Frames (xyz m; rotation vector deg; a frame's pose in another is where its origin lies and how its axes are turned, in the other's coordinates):
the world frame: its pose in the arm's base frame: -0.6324 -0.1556 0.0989 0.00 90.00 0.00
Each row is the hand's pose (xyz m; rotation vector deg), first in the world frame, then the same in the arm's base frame.
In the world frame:
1: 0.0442 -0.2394 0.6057 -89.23 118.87 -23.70
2: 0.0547 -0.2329 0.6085 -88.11 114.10 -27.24
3: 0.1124 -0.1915 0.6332 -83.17 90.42 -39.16
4: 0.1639 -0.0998 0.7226 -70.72 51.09 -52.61
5: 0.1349 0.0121 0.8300 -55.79 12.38 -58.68
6: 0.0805 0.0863 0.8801 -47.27 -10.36 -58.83
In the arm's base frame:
1: -0.0267 -0.3950 0.0547 75.78 -106.34 -43.97
2: -0.0239 -0.3885 0.0442 80.04 -109.61 -42.24
3: 0.0008 -0.3471 -0.0135 100.05 -124.32 -36.00
4: 0.0902 -0.2554 -0.0650 -108.19 117.35 15.89
5: 0.1976 -0.1435 -0.0360 -91.19 85.04 -2.30
6: 0.2477 -0.0693 0.0184 -80.18 65.62 -8.74

